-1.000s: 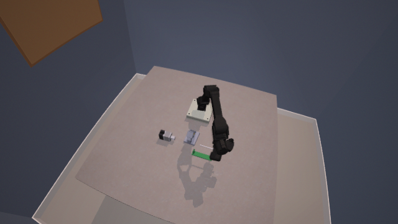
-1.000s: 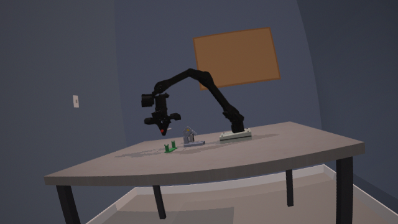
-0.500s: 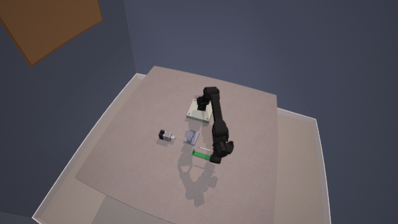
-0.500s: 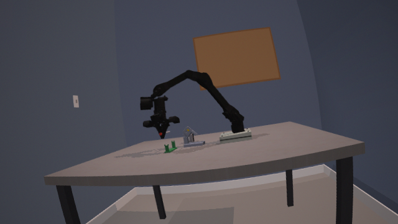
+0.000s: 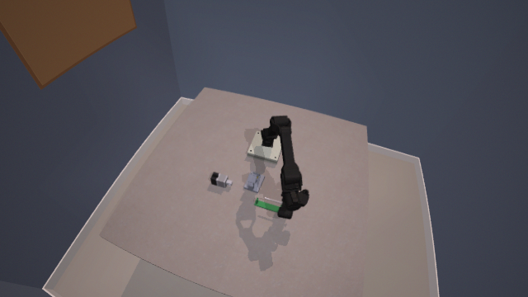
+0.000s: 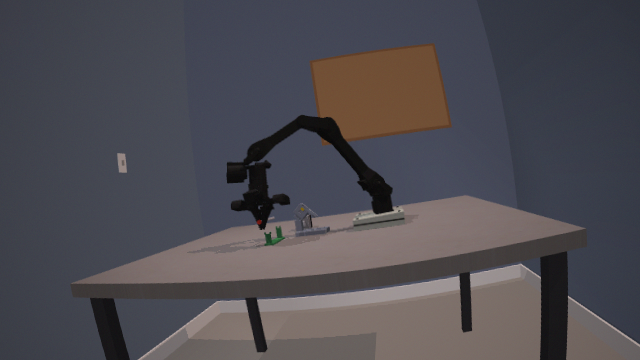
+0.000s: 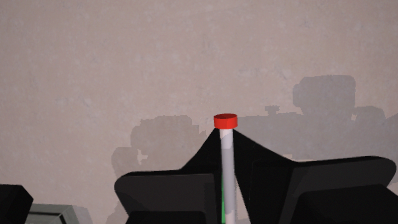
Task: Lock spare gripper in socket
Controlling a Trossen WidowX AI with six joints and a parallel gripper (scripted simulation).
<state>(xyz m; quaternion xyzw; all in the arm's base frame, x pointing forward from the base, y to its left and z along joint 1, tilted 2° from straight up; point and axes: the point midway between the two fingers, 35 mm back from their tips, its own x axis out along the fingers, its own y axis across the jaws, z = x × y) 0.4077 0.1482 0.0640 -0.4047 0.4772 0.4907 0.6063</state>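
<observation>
Right now my gripper tip is 2 cm past the green cradle, 10 cm to the left of it and 4 cm above it. From my gripper tip the other things lie so: mount block: 13 cm behind, 20 cm to the right; then spare gripper: 11 cm behind, 36 cm to the right, 3 cm below.
</observation>
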